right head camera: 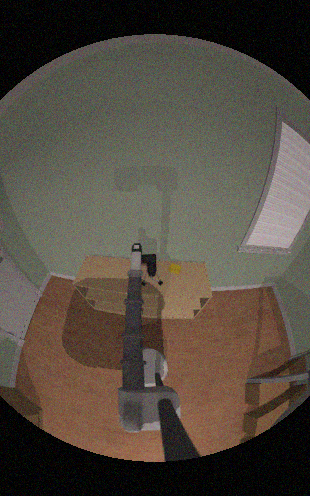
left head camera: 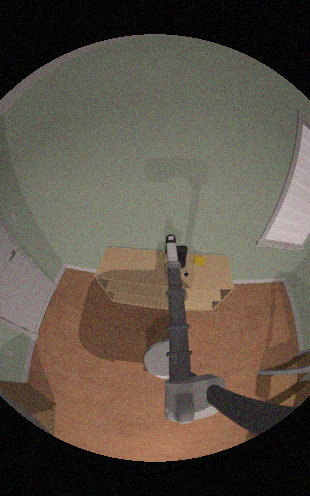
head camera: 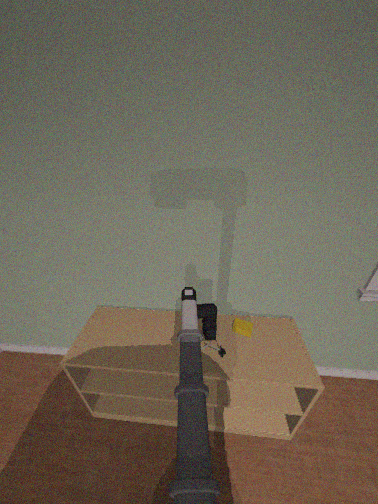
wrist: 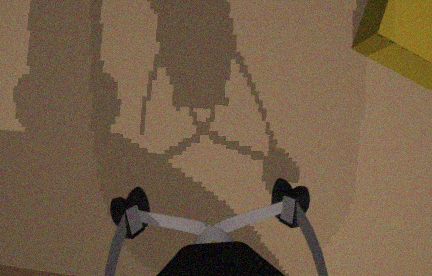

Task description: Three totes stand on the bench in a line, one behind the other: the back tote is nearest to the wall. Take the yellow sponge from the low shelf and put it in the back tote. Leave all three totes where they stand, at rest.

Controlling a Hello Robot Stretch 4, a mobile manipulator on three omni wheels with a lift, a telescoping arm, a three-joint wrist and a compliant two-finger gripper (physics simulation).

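Frame: origin at the robot's base, x left, y ahead, z down, level; millimetres.
Where they show: gripper, fingertip midpoint: (right head camera: 151, 284) (head camera: 208, 355) (wrist: 210, 199); robot's base, origin of the base link: (right head camera: 145, 366) (left head camera: 165, 357).
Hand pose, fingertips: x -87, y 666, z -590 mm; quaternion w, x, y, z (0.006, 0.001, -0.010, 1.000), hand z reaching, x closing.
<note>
Things, the pixels of their centre, and the offset from my fingertips. "spot": a spot on its surface instead. Level surfaces: height alone.
- yellow sponge, body centre: (wrist: 415, 36) (head camera: 242, 327) (right head camera: 174, 268) (left head camera: 198, 260) dz -15, dx -206, dy +147 mm
- low wooden shelf, its level: dz +8 mm
- brown structure with a grey bar, surface spot: (right head camera: 275, 380) (left head camera: 286, 372) spot: dz +125, dx -1005, dy -1132 mm
The yellow sponge (head camera: 243, 327) (left head camera: 199, 260) (right head camera: 175, 269) lies on top of the low wooden shelf (head camera: 280, 360) (left head camera: 132, 257) (right head camera: 192, 280), near its back edge and right of centre. In the wrist view part of the sponge (wrist: 410, 25) shows at the top right corner. My gripper (wrist: 210, 199) (right head camera: 152, 283) is open, with no object between its fingers. It hangs over the shelf top, to the left of the sponge and nearer the shelf's front. The arm hides part of the gripper in the head and left head views. I cannot make out the three totes.
The green wall (head camera: 125, 225) stands right behind the shelf. My extended arm (head camera: 192, 420) (left head camera: 179, 325) (right head camera: 133, 330) crosses above the shelf's front edge. A brown structure with a grey bar (left head camera: 285, 371) (right head camera: 275, 380) stands at the lower right. A brown piece of furniture (right head camera: 22, 407) shows at the lower left.
</note>
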